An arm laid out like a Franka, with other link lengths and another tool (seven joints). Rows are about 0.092 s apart.
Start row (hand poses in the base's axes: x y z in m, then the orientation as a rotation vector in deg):
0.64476 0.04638 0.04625 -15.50 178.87 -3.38
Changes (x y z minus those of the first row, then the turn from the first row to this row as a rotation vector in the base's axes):
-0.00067 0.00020 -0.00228 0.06 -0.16 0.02
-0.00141 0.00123 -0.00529 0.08 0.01 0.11
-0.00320 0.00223 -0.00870 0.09 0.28 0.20
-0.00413 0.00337 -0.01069 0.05 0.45 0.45
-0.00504 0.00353 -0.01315 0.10 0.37 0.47
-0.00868 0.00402 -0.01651 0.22 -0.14 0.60
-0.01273 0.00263 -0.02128 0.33 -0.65 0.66
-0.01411 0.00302 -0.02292 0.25 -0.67 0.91
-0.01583 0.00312 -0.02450 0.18 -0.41 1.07
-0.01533 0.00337 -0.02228 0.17 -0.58 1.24
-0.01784 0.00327 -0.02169 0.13 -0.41 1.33
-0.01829 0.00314 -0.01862 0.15 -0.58 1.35
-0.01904 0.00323 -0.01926 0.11 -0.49 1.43
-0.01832 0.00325 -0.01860 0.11 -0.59 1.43
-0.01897 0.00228 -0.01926 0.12 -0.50 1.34
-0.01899 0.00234 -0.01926 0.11 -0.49 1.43
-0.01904 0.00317 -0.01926 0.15 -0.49 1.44
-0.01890 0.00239 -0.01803 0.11 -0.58 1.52
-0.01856 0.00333 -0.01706 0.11 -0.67 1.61
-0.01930 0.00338 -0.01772 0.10 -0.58 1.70
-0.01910 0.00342 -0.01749 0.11 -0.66 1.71
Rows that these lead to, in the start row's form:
0.64409 0.04658 0.04397 -15.51 178.70 -3.30
0.64335 0.04761 0.04096 -15.67 178.86 -3.25
0.64156 0.04861 0.03755 -15.84 179.11 -3.21
0.64063 0.04975 0.03556 16.25 -179.23 3.25
0.63972 0.04991 0.03310 -16.28 179.16 -3.18
0.63608 0.05040 0.02974 -16.42 178.62 -3.05
0.63203 0.04901 0.02497 -16.45 178.10 -2.94
0.63065 0.04940 0.02333 -16.83 178.05 -3.06
0.62893 0.04950 0.02175 -17.11 178.28 -3.14
0.62943 0.04975 0.02397 -17.36 178.08 -3.17
0.62692 0.04965 0.02456 -17.52 178.24 -3.22
0.62647 0.04952 0.02763 -17.53 178.07 -3.21
0.62572 0.04961 0.02699 -17.66 178.14 -3.26
0.62644 0.04963 0.02765 -17.65 178.05 -3.27
0.62579 0.04866 0.02699 -17.52 178.15 -3.24
0.62577 0.04872 0.02699 -17.66 178.14 -3.26
0.62572 0.04955 0.02699 -17.68 178.14 -3.19
0.62586 0.04877 0.02822 -17.79 178.04 -3.27
0.62620 0.04971 0.02919 -17.92 177.93 -3.28
0.62546 0.04976 0.02853 -18.07 178.01 -3.28
0.62566 0.04980 0.02876 -18.08 177.93 -3.27

